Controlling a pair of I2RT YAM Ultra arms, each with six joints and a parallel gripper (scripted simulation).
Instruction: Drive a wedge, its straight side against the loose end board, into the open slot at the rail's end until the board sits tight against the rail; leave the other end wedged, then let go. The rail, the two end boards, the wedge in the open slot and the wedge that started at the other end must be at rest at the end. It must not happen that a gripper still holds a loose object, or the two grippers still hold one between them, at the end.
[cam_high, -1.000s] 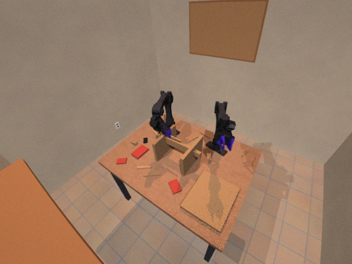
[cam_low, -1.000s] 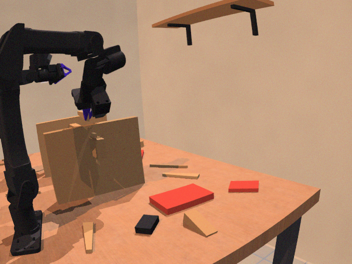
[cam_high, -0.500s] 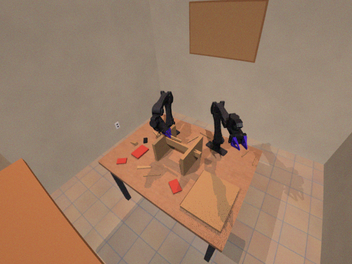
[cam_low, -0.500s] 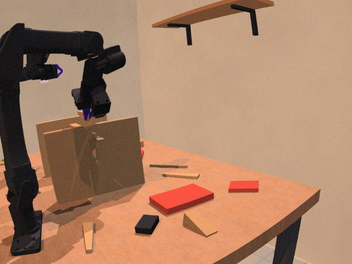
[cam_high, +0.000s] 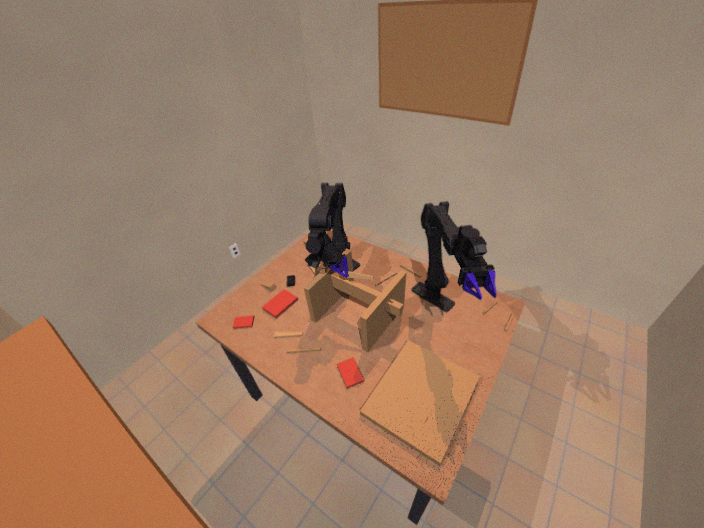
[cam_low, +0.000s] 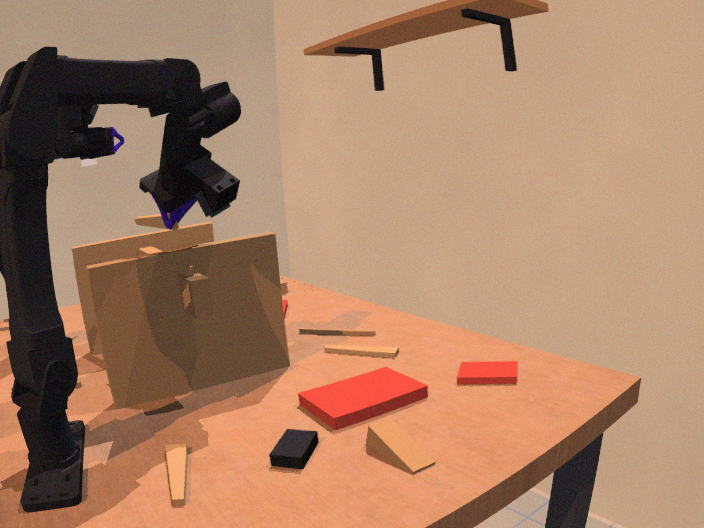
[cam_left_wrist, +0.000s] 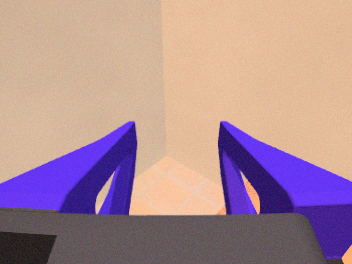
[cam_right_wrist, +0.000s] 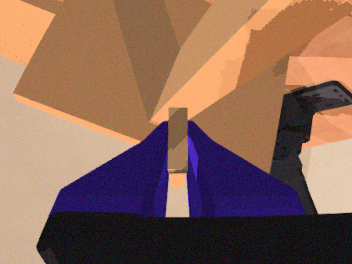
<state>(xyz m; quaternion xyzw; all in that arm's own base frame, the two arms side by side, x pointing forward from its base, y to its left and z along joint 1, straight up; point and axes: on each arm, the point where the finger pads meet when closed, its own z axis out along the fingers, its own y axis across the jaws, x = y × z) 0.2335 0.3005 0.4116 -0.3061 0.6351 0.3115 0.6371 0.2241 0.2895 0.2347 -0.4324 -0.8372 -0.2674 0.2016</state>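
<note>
My right hand is 90 mm above the rail, 30 mm to the right of it and 20 mm past it. Also, from my right hand: black block (370 mm to the right, 230 mm below, 10 mm behind); flat panel (430 mm to the left, 220 mm below, 180 mm ahead).
</note>
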